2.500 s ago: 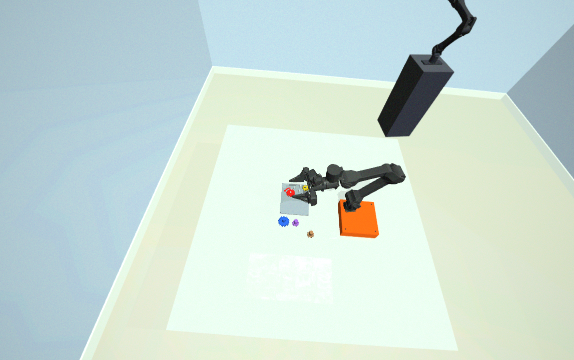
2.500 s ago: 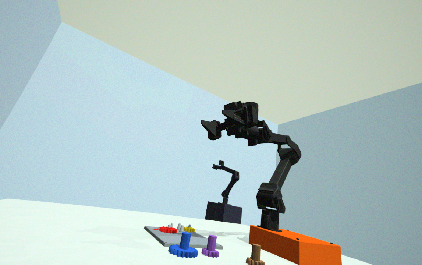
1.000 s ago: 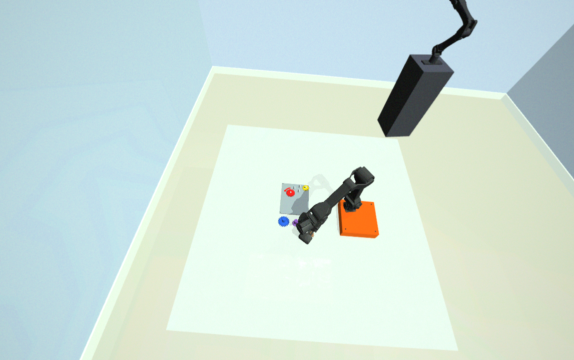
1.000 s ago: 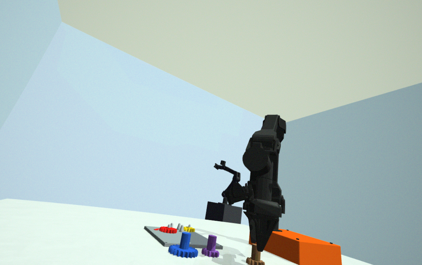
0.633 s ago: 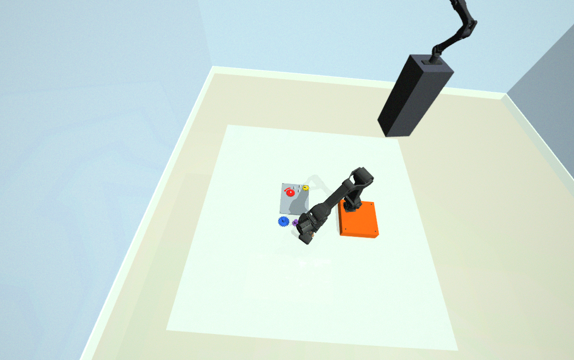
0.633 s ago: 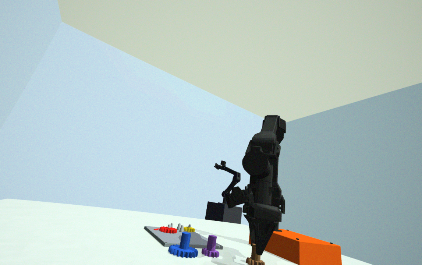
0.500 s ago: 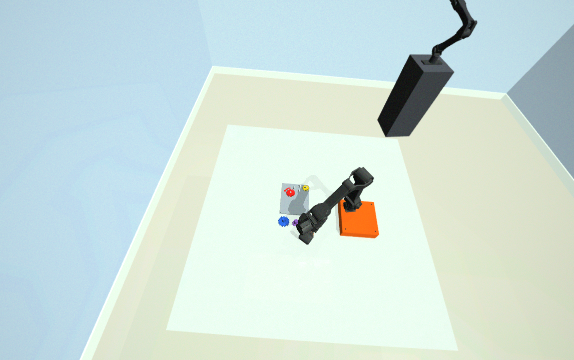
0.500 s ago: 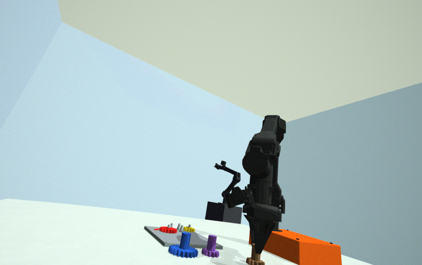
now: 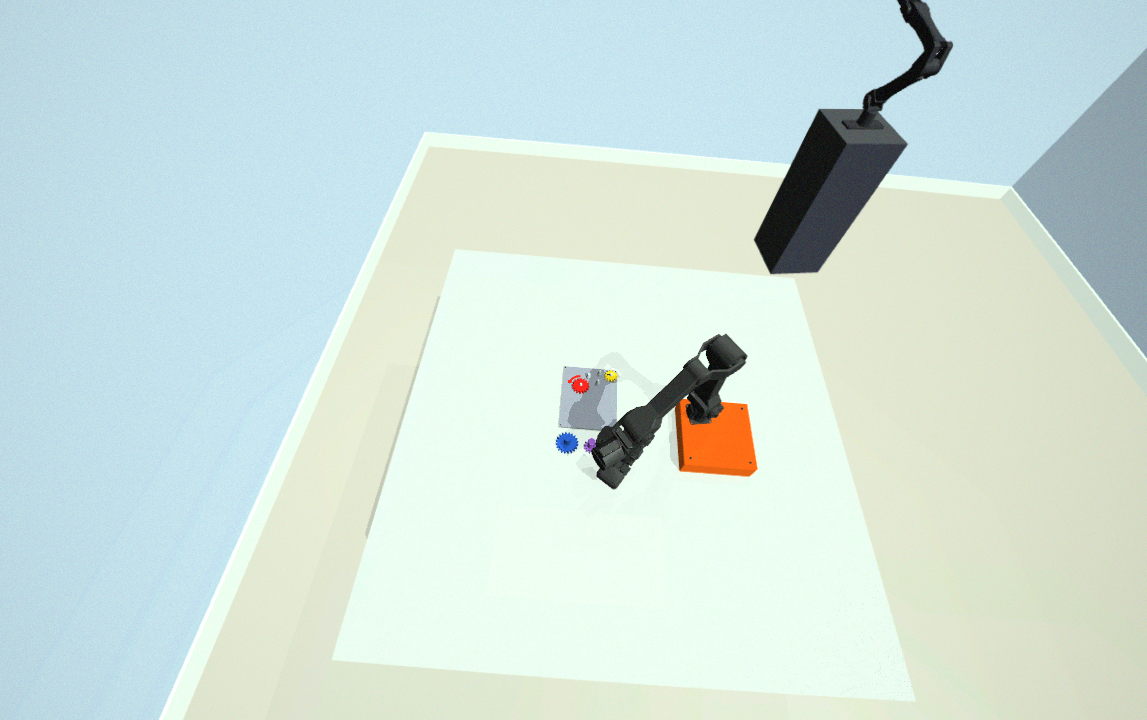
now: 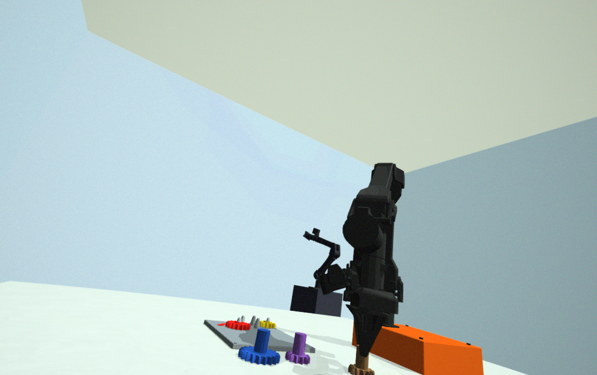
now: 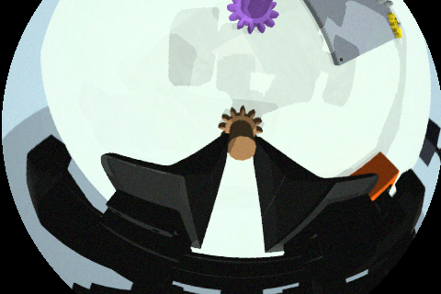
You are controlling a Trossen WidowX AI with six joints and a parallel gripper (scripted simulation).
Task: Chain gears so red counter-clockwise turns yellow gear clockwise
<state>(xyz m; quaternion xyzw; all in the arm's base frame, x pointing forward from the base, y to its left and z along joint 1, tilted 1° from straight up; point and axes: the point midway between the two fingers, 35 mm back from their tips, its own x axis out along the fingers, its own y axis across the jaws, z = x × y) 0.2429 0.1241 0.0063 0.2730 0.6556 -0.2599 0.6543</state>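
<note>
Now: the red gear 270 mm to the right of my gripper tip, 80 mm ahead of it and 10 mm below it. Also, from my gripper tip: blue gear: 140 mm ahead, 90 mm to the right, 10 mm below; purple gear: 70 mm to the right, 70 mm ahead, 10 mm below; brown gear: 10 mm below.
</note>
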